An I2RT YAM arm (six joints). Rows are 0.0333 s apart.
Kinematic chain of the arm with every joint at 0, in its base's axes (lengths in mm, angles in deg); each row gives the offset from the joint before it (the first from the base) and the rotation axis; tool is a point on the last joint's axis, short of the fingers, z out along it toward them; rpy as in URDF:
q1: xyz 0 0 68 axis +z
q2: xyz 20 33.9 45.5 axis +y
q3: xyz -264 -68.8 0 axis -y
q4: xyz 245 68.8 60 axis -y
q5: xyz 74 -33.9 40.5 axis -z
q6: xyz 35.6 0 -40.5 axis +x
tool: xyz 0 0 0 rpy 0 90 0
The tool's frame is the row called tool.
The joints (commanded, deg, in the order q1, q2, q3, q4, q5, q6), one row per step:
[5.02, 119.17, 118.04, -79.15, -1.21, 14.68]
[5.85, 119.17, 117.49, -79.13, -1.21, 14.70]
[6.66, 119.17, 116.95, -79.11, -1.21, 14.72]
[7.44, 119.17, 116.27, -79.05, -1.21, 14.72]
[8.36, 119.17, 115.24, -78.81, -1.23, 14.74]
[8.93, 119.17, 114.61, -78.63, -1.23, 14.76]
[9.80, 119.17, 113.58, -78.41, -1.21, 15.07]
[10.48, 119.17, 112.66, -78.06, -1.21, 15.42]
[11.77, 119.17, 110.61, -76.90, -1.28, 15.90]
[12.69, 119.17, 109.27, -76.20, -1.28, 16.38]
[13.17, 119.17, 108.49, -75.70, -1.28, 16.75]
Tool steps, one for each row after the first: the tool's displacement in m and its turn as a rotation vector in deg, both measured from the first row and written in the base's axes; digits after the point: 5 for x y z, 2 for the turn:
[-0.00106, 0.00591, -0.00253, -0.05, 0.53, 0.81]
[-0.00220, 0.01165, -0.00501, -0.10, 1.05, 1.60]
[-0.00348, 0.01715, -0.00812, -0.18, 1.66, 2.38]
[-0.00508, 0.02361, -0.01278, -0.26, 2.45, 3.28]
[-0.00609, 0.02759, -0.01562, -0.32, 2.89, 3.83]
[-0.00796, 0.03358, -0.02028, -0.43, 3.70, 4.39]
[-0.00936, 0.03827, -0.02440, -0.48, 4.28, 4.72]
[-0.01186, 0.04720, -0.03352, -0.54, 5.18, 5.54]
[-0.01400, 0.05344, -0.03949, -0.63, 5.83, 5.98]
[-0.01509, 0.05670, -0.04295, -0.67, 6.12, 6.09]

